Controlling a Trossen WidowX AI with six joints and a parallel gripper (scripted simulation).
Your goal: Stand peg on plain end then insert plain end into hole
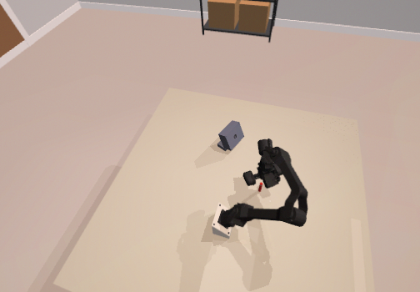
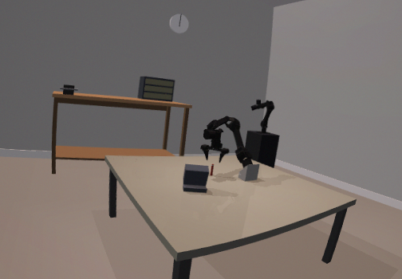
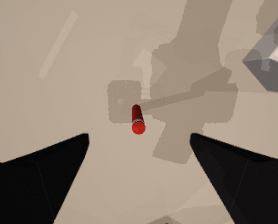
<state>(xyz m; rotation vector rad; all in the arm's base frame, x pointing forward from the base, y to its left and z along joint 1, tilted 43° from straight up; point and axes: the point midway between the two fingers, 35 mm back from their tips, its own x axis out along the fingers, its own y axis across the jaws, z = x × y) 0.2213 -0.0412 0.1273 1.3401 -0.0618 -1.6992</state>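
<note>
Right now the red peg is 40 mm below my gripper tip. Also, from my gripper tip: grey sloped panel 240 mm ahead, 230 mm to the left, 20 mm below.
</note>
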